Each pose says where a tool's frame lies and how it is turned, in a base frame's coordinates. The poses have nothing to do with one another.
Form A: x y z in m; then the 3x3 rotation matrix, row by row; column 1 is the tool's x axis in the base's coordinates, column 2 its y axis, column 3 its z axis. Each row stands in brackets.
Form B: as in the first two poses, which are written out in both.
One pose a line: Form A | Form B
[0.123, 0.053, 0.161], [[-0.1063, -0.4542, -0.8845], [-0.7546, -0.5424, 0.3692], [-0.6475, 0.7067, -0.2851]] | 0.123, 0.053, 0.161, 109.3, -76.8, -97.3
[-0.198, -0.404, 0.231], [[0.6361, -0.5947, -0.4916], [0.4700, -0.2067, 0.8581], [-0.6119, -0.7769, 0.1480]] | -0.198, -0.404, 0.231, -85.5, 6.3, 55.7
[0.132, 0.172, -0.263], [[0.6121, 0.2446, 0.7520], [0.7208, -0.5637, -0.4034], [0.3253, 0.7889, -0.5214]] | 0.132, 0.172, -0.263, 121.1, 43.3, 48.4
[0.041, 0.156, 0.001], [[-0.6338, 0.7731, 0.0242], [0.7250, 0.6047, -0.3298], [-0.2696, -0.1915, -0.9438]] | 0.041, 0.156, 0.001, 71.9, 152.6, -25.0
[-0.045, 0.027, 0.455], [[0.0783, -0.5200, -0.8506], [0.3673, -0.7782, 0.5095], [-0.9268, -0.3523, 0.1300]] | -0.045, 0.027, 0.455, -98.6, 8.7, 101.5
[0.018, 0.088, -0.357], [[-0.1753, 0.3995, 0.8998], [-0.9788, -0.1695, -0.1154], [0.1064, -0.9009, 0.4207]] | 0.018, 0.088, -0.357, -52.0, 52.6, -91.3
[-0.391, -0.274, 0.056], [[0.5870, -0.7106, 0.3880], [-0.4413, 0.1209, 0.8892], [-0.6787, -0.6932, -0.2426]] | -0.391, -0.274, 0.056, -86.6, 58.4, 14.7
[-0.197, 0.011, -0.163], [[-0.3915, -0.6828, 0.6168], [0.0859, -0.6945, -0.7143], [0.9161, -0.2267, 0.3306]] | -0.197, 0.011, -0.163, 77.0, -47.3, 121.4
